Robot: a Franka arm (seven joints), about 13 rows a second.
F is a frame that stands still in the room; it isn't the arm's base.
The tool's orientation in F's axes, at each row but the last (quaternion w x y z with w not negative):
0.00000, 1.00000, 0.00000, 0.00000
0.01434, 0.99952, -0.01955, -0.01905
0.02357, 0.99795, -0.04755, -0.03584
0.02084, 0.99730, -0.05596, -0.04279
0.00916, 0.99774, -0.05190, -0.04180
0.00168, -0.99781, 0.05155, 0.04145
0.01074, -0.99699, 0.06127, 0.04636
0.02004, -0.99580, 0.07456, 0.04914
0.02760, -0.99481, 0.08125, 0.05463
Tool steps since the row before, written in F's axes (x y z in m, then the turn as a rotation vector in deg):
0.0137, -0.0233, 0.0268, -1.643, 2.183, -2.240
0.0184, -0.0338, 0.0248, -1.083, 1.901, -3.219
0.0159, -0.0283, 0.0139, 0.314, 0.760, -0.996
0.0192, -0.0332, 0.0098, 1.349, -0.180, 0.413
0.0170, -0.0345, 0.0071, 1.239, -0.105, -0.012
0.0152, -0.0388, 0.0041, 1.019, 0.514, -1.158
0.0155, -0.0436, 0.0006, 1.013, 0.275, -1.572
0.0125, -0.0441, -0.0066, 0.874, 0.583, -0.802
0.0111, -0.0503, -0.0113, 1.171, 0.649, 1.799
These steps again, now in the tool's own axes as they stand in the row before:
0.0137, 0.0233, -0.0268, -1.643, -2.183, 2.240
0.0188, 0.0338, -0.0245, -1.036, -1.952, 3.204
0.0176, 0.0274, -0.0138, 0.307, -0.835, 0.936
0.0220, 0.0313, -0.0102, 1.322, 0.050, -0.523
0.0199, 0.0327, -0.0080, 1.240, -0.023, -0.091
0.0187, 0.0370, -0.0056, 1.053, -0.617, 1.074
0.0205, 0.0413, -0.0032, 1.115, -0.373, 1.480
0.0194, 0.0419, 0.0033, 0.856, -0.681, 0.742
0.0201, 0.0483, 0.0068, 0.842, -0.915, -1.866

